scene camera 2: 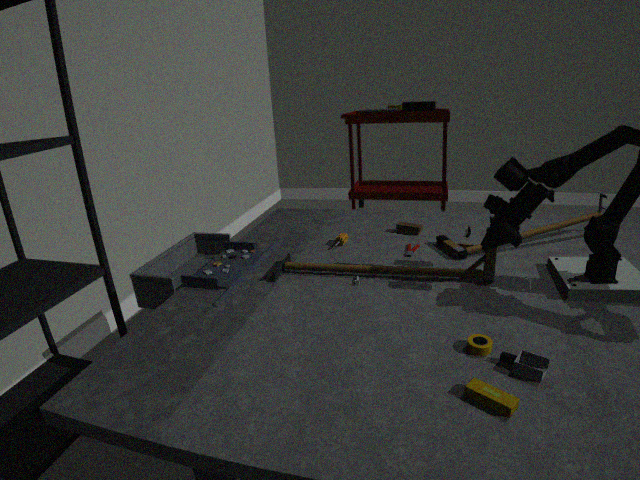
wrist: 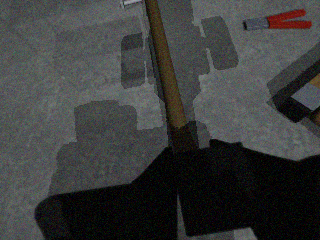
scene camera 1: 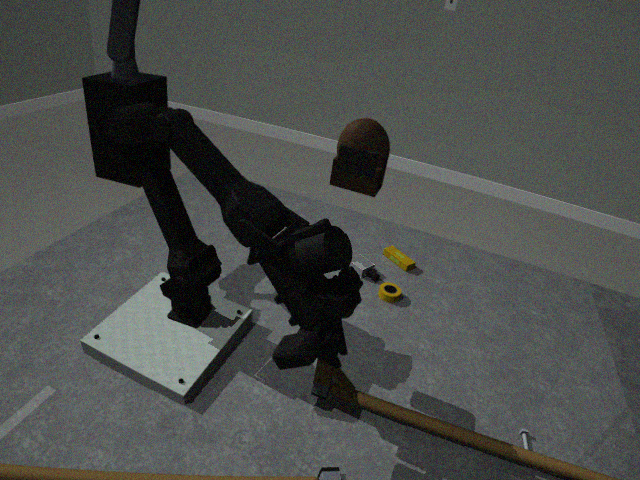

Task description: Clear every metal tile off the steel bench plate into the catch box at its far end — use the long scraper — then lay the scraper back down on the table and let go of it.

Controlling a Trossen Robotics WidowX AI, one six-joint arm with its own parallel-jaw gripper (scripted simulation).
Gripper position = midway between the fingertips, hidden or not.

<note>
I see my gripper (scene camera 1: 341, 360) and a long scraper (scene camera 2: 490, 256).
My gripper also shows in scene camera 2 (scene camera 2: 482, 247) and in the wrist view (wrist: 191, 149).
</note>
